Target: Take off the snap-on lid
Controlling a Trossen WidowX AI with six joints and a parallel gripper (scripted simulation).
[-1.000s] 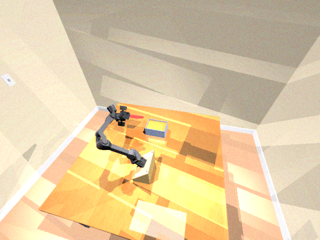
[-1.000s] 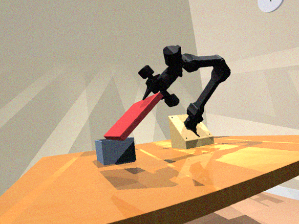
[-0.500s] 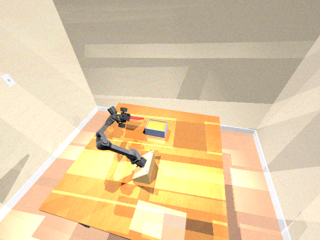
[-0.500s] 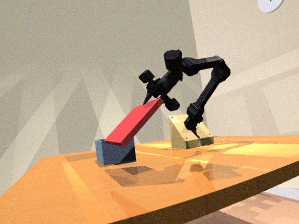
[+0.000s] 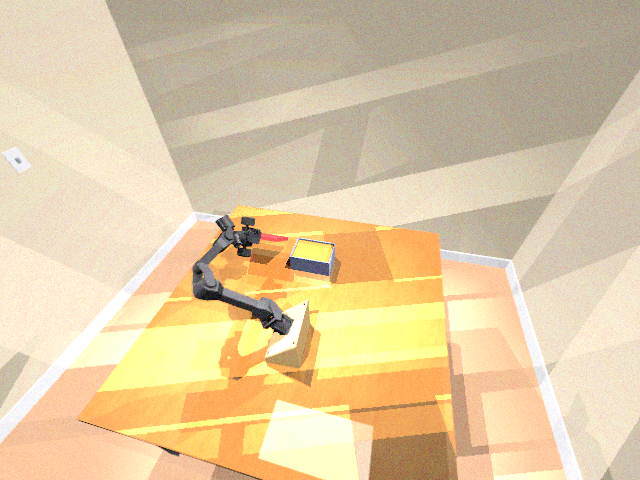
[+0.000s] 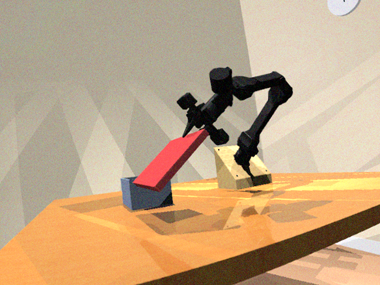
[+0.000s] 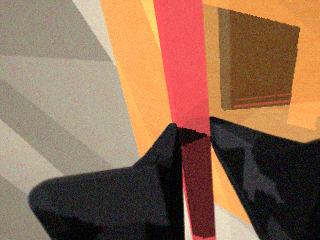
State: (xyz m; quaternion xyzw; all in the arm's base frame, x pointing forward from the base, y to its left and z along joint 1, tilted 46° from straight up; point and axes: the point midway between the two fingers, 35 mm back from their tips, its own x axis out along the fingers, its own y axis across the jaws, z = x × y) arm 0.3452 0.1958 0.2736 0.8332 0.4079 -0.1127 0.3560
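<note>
Now: the lid 70 mm ahead of my gripper tip, 10 mm to the left of it and 50 mm below it. Also, from my gripper tip: storage box 100 mm ahead, 270 mm to the right, 150 mm below.
</note>
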